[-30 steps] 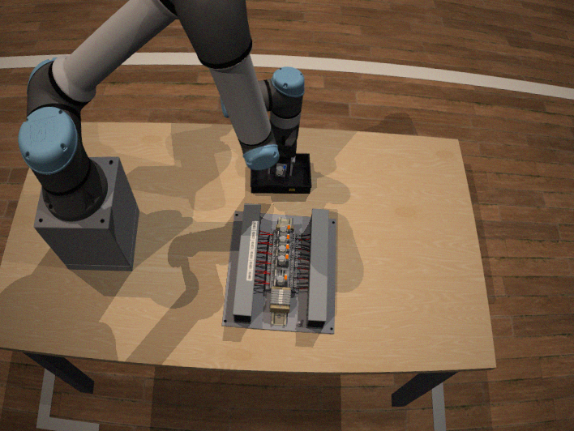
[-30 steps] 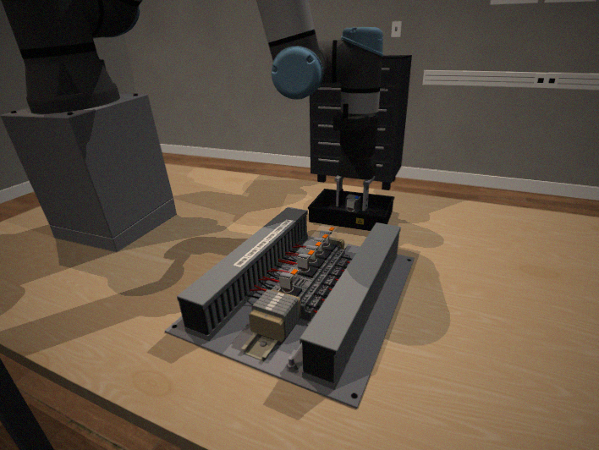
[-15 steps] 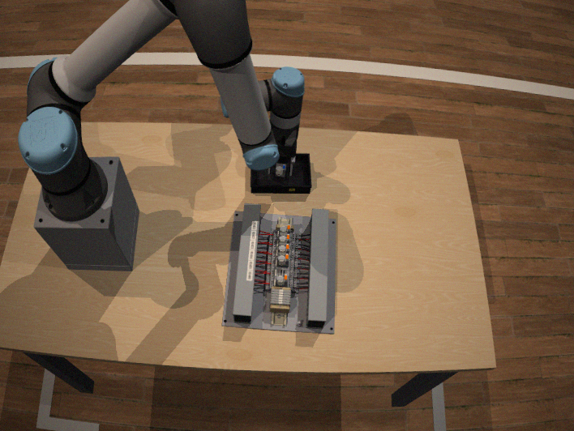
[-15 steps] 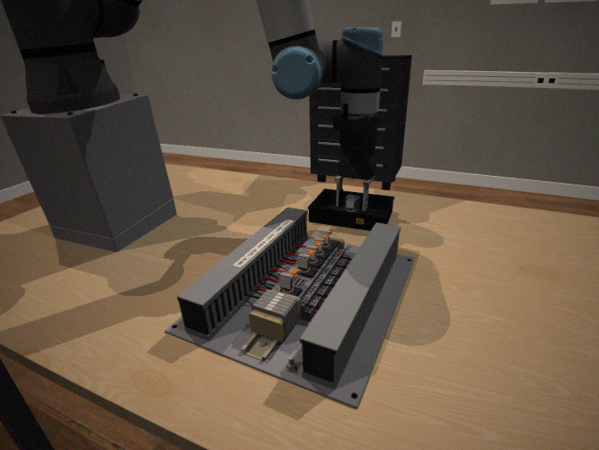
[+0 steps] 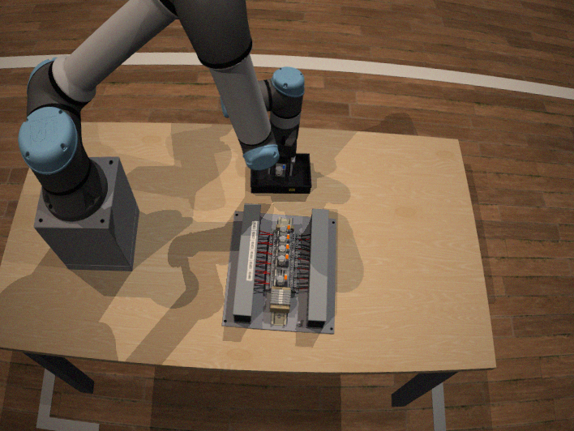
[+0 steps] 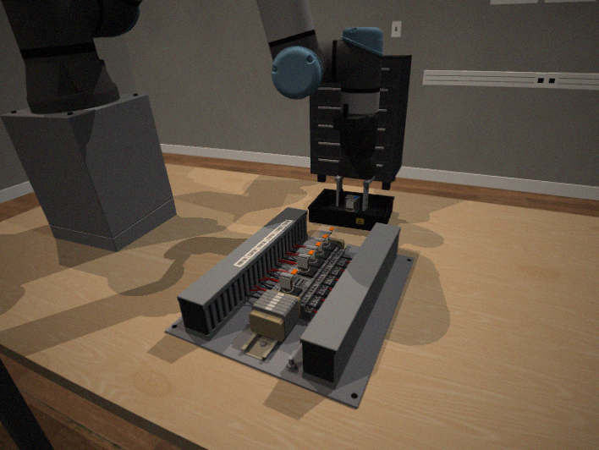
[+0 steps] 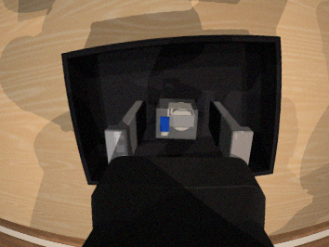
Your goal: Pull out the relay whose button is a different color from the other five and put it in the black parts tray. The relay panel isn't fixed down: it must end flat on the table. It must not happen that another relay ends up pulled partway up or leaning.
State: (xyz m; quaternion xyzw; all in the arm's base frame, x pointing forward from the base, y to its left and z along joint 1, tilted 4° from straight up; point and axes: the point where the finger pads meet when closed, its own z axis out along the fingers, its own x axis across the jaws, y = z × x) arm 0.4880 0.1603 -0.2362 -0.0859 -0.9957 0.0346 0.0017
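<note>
My gripper is now 20 mm above the black parts tray.
</note>
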